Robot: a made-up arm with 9 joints. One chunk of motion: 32 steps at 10 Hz.
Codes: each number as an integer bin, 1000 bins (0 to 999) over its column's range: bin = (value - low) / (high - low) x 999, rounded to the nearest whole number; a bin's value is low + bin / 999 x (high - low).
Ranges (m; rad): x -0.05..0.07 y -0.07..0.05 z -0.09..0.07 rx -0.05..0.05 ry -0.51..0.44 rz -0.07..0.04
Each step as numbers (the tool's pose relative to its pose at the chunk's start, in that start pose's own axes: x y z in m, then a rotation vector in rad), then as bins.
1 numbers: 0.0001 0.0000 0.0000 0.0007 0.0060 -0.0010
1 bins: 417 583 562 506 543 627
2 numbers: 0.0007 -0.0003 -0.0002 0.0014 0.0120 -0.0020
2 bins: 422 580 561 513 549 618
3 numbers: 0.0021 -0.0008 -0.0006 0.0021 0.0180 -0.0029
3 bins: 434 576 558 520 555 609
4 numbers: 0.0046 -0.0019 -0.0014 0.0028 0.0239 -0.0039
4 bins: 455 567 553 527 561 600
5 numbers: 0.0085 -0.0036 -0.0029 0.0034 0.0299 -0.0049
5 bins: 487 553 544 533 568 591
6 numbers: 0.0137 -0.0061 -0.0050 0.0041 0.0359 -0.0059
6 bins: 530 532 531 540 574 582
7 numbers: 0.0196 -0.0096 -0.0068 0.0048 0.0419 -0.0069
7 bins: 579 503 519 547 580 573
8 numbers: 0.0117 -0.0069 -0.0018 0.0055 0.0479 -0.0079
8 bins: 514 525 551 554 587 564
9 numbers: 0.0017 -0.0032 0.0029 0.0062 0.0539 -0.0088
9 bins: 430 556 580 561 593 556
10 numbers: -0.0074 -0.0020 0.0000 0.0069 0.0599 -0.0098
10 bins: 355 566 562 568 599 547
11 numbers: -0.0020 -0.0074 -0.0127 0.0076 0.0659 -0.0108
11 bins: 400 521 483 575 606 538
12 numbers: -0.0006 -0.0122 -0.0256 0.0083 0.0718 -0.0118
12 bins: 411 481 402 582 612 529
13 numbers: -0.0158 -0.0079 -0.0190 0.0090 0.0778 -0.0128
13 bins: 285 517 443 589 618 519
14 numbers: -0.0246 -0.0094 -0.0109 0.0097 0.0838 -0.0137
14 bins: 211 504 494 596 624 511
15 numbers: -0.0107 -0.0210 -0.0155 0.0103 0.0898 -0.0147
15 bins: 327 408 465 602 631 502
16 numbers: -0.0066 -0.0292 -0.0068 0.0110 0.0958 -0.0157
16 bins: 361 340 519 609 637 493
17 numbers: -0.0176 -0.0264 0.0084 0.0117 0.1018 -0.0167
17 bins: 270 363 614 616 643 484
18 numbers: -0.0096 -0.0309 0.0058 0.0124 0.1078 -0.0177
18 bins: 336 326 598 623 650 475
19 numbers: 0.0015 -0.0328 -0.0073 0.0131 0.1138 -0.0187
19 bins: 429 310 516 630 656 466
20 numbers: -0.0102 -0.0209 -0.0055 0.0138 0.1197 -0.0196
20 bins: 331 409 528 637 662 458
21 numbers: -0.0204 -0.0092 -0.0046 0.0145 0.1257 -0.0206
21 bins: 246 506 533 644 668 449
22 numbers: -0.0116 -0.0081 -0.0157 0.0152 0.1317 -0.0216
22 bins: 320 515 464 651 675 440
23 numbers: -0.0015 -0.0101 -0.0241 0.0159 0.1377 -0.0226
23 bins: 404 499 411 658 681 430
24 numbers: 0.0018 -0.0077 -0.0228 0.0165 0.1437 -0.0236
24 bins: 431 519 420 664 687 421
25 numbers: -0.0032 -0.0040 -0.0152 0.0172 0.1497 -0.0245
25 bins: 390 549 467 671 694 413
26 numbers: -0.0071 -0.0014 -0.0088 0.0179 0.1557 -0.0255
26 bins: 357 571 507 678 700 404
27 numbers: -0.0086 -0.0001 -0.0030 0.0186 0.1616 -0.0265
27 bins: 345 582 543 685 706 395
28 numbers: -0.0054 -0.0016 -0.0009 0.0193 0.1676 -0.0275
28 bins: 371 569 556 692 713 386
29 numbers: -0.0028 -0.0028 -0.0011 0.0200 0.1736 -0.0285
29 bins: 393 559 555 699 719 377
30 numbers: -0.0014 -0.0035 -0.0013 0.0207 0.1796 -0.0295
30 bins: 405 554 554 706 725 368
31 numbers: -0.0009 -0.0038 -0.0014 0.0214 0.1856 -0.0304
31 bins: 409 551 553 713 731 360
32 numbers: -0.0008 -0.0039 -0.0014 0.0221 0.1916 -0.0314
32 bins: 410 550 553 720 738 351
